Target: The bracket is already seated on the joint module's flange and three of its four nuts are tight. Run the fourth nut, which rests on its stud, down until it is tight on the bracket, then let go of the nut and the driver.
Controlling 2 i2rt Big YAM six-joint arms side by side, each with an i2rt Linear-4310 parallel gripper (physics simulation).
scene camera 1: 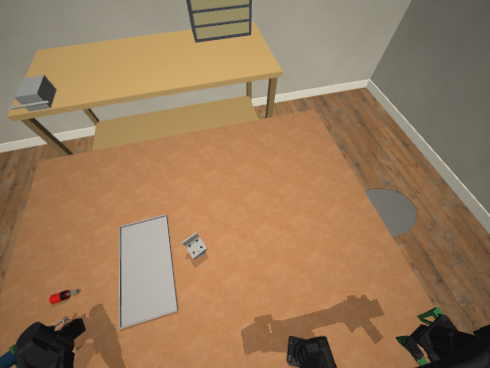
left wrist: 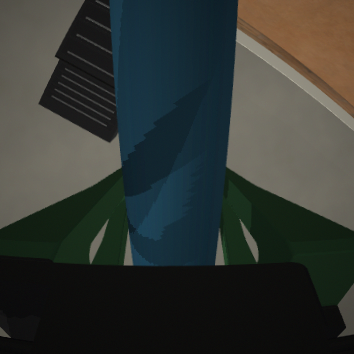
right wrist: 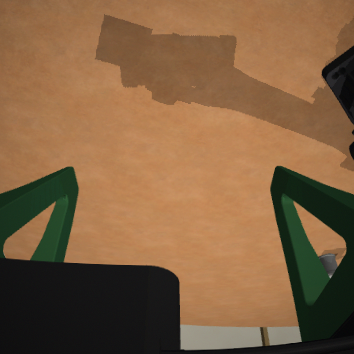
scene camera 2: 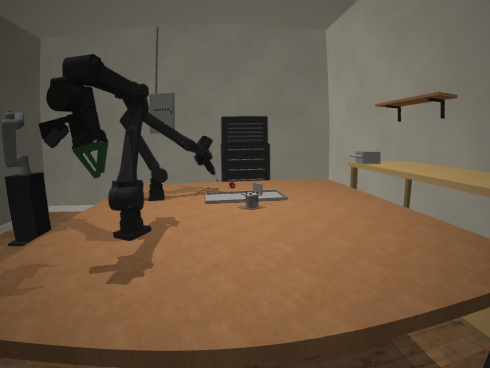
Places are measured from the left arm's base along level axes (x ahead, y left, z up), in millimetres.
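Pixels of known places: left gripper, fingertip midpoint: [scene camera 1: 13, 353] [left wrist: 173, 177]; right gripper, fingertip midpoint: [scene camera 1: 408, 328] [right wrist: 174, 177] [scene camera 2: 99, 175]; left arm's base at its link origin: [scene camera 2: 156, 198]; right arm's base at its link origin: [scene camera 1: 304, 353] [scene camera 2: 132, 233].
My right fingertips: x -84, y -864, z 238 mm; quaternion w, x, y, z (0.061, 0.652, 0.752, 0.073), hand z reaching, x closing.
For each thing: its middle in the pictures, then the offset to it from my right fingertips. Level surfaces: height alone.
- pale bracket at the middle of its body: [scene camera 1: 194, 245] [scene camera 2: 251, 190] dx +528, dy +511, dz -156 mm
- grey joint module at the middle of its body: [right wrist: 327, 270] [scene camera 2: 251, 199] dx +528, dy +511, dz -201 mm
- blue driver at the middle of its body: [left wrist: 174, 97] [scene camera 1: 32, 342] dx +415, dy +1068, dz -86 mm
- shallow light tray at the middle of its body: [scene camera 1: 146, 264] [scene camera 2: 244, 196] dx +557, dy +737, dz -230 mm
- red-handled driver at the middle of its body: [scene camera 1: 65, 295] [scene camera 2: 232, 185] dx +567, dy +1059, dz -221 mm
- table at its surface level: dz -238 mm
The pale bracket [scene camera 1: 193, 240] [scene camera 2: 257, 189] sits on the grey joint module [scene camera 2: 251, 202] [right wrist: 328, 263], its upright plate on one side. Several dark spots show on its flat part; the four nuts are too small to tell apart or judge for height. My left gripper [left wrist: 173, 177] is shut on the blue driver [left wrist: 172, 100] [scene camera 1: 7, 359], whose thin shaft sticks out past the gripper in scene camera 1, at the lower left, well away from the module. My right gripper [scene camera 1: 416, 327] [scene camera 2: 97, 175] [right wrist: 174, 177] is open and empty, high above the table, far from the module.
A shallow light tray [scene camera 1: 146, 270] [scene camera 2: 220, 198] lies beside the module. A red-handled driver [scene camera 1: 60, 297] [scene camera 2: 231, 185] lies beyond the tray, near the left gripper. The right arm's base [scene camera 2: 131, 231] stands on the table [scene camera 1: 240, 200]. A wooden bench [scene camera 1: 150, 65] stands behind.
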